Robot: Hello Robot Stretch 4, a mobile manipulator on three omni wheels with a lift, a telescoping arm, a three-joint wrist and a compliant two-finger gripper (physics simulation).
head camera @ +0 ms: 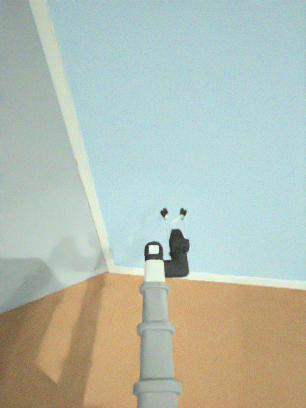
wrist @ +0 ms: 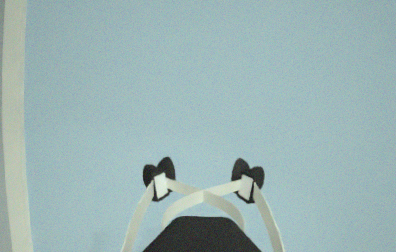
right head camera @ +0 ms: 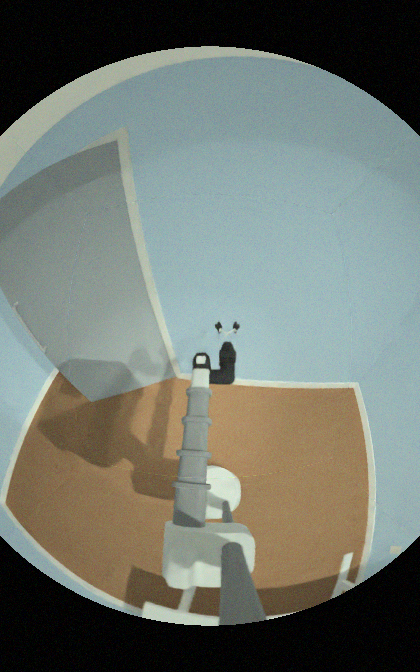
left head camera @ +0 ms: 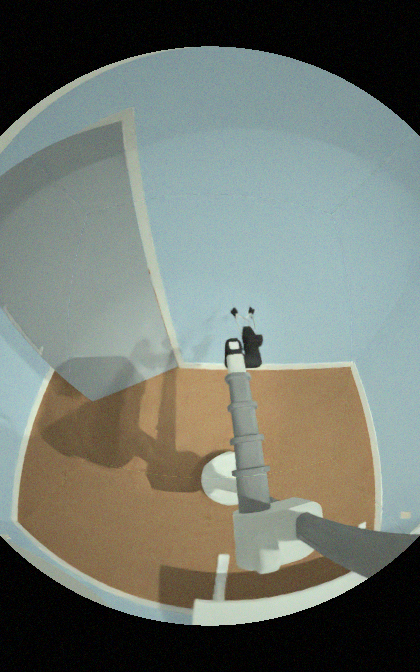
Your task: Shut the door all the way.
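Seen in the pictures: gripper, fingertip midpoint: (head camera: 173, 209) (wrist: 203, 171) (right head camera: 226, 322) (left head camera: 241, 307); robot's base at its link origin: (right head camera: 211, 491) (left head camera: 229, 477).
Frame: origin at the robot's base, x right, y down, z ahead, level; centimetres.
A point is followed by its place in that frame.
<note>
The grey door (head camera: 40, 165) @[x -57.3, y -106.4, z 101.3 cm] (left head camera: 95, 260) @[x -66.9, y -122.6, z 97.0 cm] (right head camera: 85, 270) @[x -72.2, y -125.0, z 94.7 cm] stands open at the left, swung out into the room from the light frame strip beside the blue wall. A thin pale handle (left head camera: 22, 330) @[x -123.6, y -107.7, z 64.8 cm] (right head camera: 30, 327) @[x -129.0, y -104.9, z 69.2 cm] shows near its far left edge. My gripper (head camera: 173, 213) @[x 9.4, y -94.5, z 77.8 cm] (left head camera: 243, 311) @[x 9.4, y -94.5, z 77.8 cm] (right head camera: 227, 326) @[x 9.4, y -94.5, z 77.8 cm] (wrist: 203, 171) @[x 9.4, y -94.5, z 77.8 cm] is open and empty, at the end of the extended arm. It is to the right of the door's hinge-side edge, in front of the blue wall, and apart from the door. The wrist view shows the frame strip (wrist: 15, 125) @[x -36.5, y -97.1, z 106.6 cm] at its left edge.
The blue wall (head camera: 200, 125) @[x 22.7, y -124.6, z 100.8 cm] (left head camera: 260, 225) @[x 22.1, y -130.1, z 100.8 cm] (right head camera: 250, 240) @[x 22.4, y -129.0, z 100.8 cm] rises behind the gripper, with a white baseboard (head camera: 250, 281) @[x 78.1, y -2.0, z 92.8 cm] (left head camera: 310, 366) @[x 95.8, y -0.9, z 90.7 cm] (right head camera: 300, 384) @[x 83.6, y -3.3, z 92.1 cm] at its foot. Shadows of the robot fall on the door and the brown floor (head camera: 240, 350) @[x 54.6, y 2.8, z 48.3 cm] (left head camera: 320, 425) @[x 87.4, y 2.8, z 28.6 cm]. A side wall stands at the right.
</note>
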